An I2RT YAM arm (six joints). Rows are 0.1 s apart.
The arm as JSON. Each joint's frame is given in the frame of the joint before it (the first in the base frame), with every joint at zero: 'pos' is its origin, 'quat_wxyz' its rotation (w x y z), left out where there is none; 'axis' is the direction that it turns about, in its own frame. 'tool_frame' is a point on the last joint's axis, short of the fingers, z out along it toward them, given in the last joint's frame.
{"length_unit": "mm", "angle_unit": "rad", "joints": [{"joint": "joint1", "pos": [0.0, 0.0, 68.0], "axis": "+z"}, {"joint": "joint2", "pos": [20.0, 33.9, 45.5], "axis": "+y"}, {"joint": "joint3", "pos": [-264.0, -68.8, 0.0], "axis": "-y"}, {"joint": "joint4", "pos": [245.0, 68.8, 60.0], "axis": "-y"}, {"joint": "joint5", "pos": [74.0, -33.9, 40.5], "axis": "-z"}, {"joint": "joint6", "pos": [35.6, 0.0, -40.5], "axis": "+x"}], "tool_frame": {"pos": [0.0, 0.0, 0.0], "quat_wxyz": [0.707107, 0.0, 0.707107, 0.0]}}
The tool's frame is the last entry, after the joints.
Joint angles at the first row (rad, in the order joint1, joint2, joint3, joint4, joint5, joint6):
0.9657, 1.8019, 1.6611, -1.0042, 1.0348, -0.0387
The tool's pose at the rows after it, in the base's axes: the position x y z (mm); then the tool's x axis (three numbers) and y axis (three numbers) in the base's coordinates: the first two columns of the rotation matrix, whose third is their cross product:
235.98, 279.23, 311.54, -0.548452, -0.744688, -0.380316, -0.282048, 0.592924, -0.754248
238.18, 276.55, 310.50, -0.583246, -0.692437, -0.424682, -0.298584, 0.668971, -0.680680
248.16, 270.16, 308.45, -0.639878, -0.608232, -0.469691, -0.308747, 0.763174, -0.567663
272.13, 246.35, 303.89, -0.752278, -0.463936, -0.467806, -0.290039, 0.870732, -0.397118
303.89, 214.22, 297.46, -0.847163, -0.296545, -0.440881, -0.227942, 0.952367, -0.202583
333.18, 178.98, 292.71, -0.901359, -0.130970, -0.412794, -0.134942, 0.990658, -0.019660
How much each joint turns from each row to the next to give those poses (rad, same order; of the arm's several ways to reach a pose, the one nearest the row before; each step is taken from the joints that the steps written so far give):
-0.0168, -0.0042, 0.0108, -0.0676, -0.0763, 0.0595
-0.0141, -0.0034, 0.0007, -0.0076, -0.0824, 0.0698
-0.0404, 0.0000, 0.0019, 0.0088, -0.1210, 0.0725
-0.1068, 0.0019, 0.0019, -0.0153, -0.1915, 0.0828
-0.1404, 0.0114, 0.0000, 0.0172, -0.2102, 0.0507
-0.1385, 0.0130, 0.0000, 0.0355, -0.1854, 0.0389

